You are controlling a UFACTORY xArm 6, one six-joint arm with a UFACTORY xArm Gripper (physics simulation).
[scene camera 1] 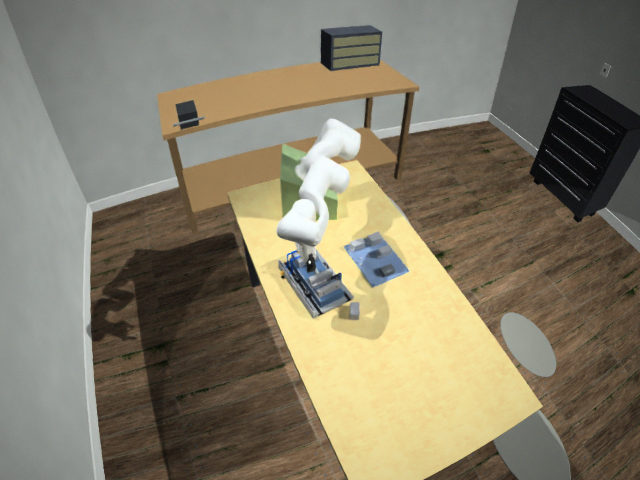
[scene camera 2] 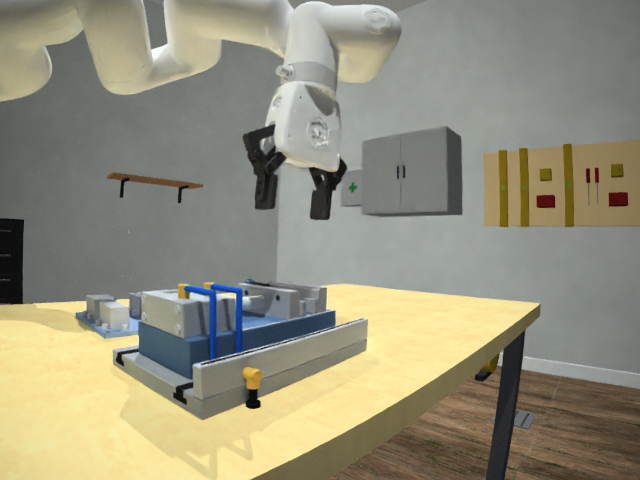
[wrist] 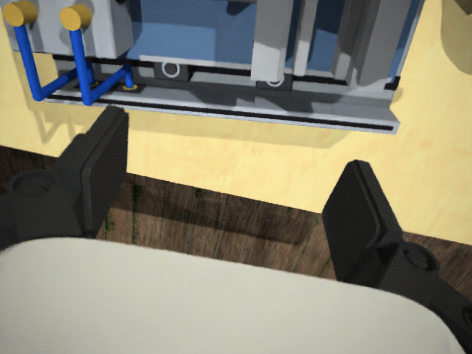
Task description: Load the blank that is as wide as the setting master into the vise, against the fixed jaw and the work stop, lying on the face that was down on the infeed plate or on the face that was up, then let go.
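Places are measured from the arm's base along level axes (x ahead, y left, z up), in centimetres.
Pixels of known places: gripper, fingertip midpoint: (scene camera 1: 306,261) (scene camera 2: 293,214) (wrist: 234,164); arm's base, link origin: (scene camera 1: 306,174).
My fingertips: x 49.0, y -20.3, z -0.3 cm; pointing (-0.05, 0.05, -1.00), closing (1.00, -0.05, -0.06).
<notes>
Ahead of a thing's pixels: the offset from my fingertips to its top centre. "spot": to the spot under its first point. Level surfaces: height alone.
My gripper (scene camera 1: 310,264) (scene camera 2: 293,209) (wrist: 234,164) is open and empty, high above the vise. The vise's blue body (scene camera 2: 165,348) (wrist: 175,42) sits on a grey base. In the wrist view its movable jaw (wrist: 272,40) and fixed jaw (wrist: 384,42) stand apart, with a thin upright strip @(spot: dx +3.1, dy +3.0, dz -11.4 cm) (wrist: 305,40) between them; no blank shows in the visible part of this gap. A grey block @(dx +17.0, dy +12.7, dz -15.8 cm) (scene camera 1: 354,310) lies on the table beside the vise's end. Several grey blanks, such as one light blank @(dx -5.0, dy +38.9, dz -14.9 cm) (scene camera 1: 383,251), and a dark block @(dx +4.6, dy +34.9, dz -16.1 cm) (scene camera 1: 386,270) lie on the blue infeed plate @(dx -4.3, dy +34.5, dz -18.5 cm) (scene camera 1: 373,277). Their widths are too small to compare.
Two blue bent pipes @(spot: dx -13.6, dy -3.5, dz -11.7 cm) (scene camera 2: 212,325) (wrist: 82,65) rise at the vise's rear end. A yellow fitting @(dx -11.3, dy -6.7, dz -15.5 cm) (scene camera 2: 252,377) sticks out at its side. A green block-shaped stand (scene camera 1: 292,180) is behind the arm. The table @(dz -19.3 cm) (scene camera 1: 413,372) edge runs close to the vise.
</notes>
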